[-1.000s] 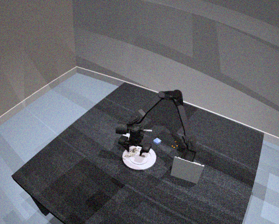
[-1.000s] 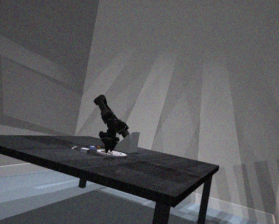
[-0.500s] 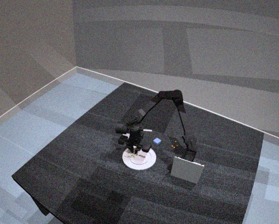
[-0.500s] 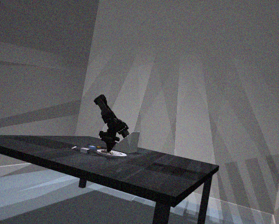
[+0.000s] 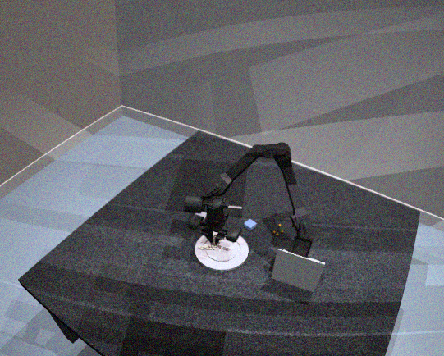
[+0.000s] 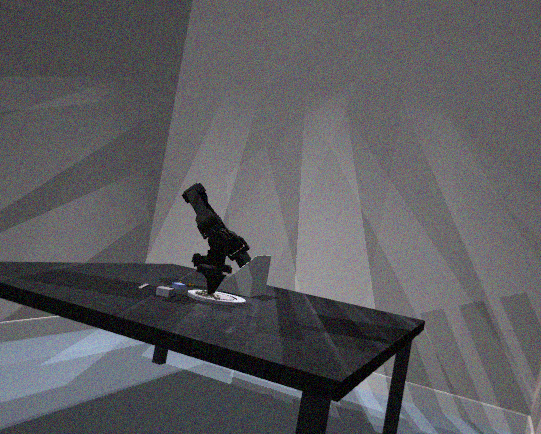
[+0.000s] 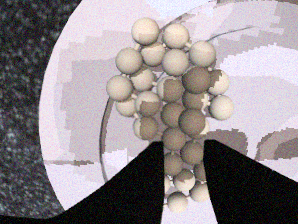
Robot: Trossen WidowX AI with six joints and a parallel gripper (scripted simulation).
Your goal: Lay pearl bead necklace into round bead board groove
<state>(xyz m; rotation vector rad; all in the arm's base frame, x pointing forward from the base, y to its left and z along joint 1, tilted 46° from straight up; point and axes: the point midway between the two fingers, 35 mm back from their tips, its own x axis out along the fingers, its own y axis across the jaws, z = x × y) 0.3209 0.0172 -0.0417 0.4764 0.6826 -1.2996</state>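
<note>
Right now the round white bead board is 40 mm behind my gripper tip and 10 mm below it. From my gripper tip the other things lie so: small white block 130 mm ahead, 90 mm to the right, 10 mm below; then small blue cube 170 mm to the right, 60 mm behind, 10 mm below; then thin white stick 220 mm to the right, 80 mm ahead, 20 mm below.
</note>
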